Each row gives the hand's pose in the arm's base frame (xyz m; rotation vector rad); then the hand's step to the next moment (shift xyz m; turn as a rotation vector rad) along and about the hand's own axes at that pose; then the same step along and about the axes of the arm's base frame.
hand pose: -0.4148 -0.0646 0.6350 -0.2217 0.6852 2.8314
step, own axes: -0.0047 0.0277 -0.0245 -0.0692 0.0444 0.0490
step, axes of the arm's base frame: 0.0000 -0.0363 -0.0087 0.0512 -0.0279 0.0759
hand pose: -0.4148 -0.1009 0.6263 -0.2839 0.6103 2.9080
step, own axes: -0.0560 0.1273 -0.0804 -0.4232 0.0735 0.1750
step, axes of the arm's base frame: 0.0423 -0.1545 -0.0117 0.3697 -0.0426 0.2768
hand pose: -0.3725 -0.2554 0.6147 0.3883 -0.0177 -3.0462
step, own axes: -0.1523 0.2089 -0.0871 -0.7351 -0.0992 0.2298
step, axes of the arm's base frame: 0.1832 -0.1977 -0.0420 0.6453 0.1521 0.4043
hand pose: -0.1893 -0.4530 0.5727 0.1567 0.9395 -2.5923
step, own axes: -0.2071 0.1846 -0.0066 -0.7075 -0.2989 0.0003
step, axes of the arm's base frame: 0.2620 -0.0617 -0.0675 0.5375 0.4306 0.3399
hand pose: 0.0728 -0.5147 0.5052 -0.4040 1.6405 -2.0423
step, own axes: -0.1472 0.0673 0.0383 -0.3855 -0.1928 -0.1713
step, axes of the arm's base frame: 0.1555 0.0372 -0.0458 0.1994 0.3810 0.1739
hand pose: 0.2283 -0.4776 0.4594 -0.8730 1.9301 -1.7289
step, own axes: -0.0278 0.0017 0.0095 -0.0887 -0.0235 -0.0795
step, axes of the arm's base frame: 0.0261 0.0121 -0.0061 0.0154 0.1177 0.0256
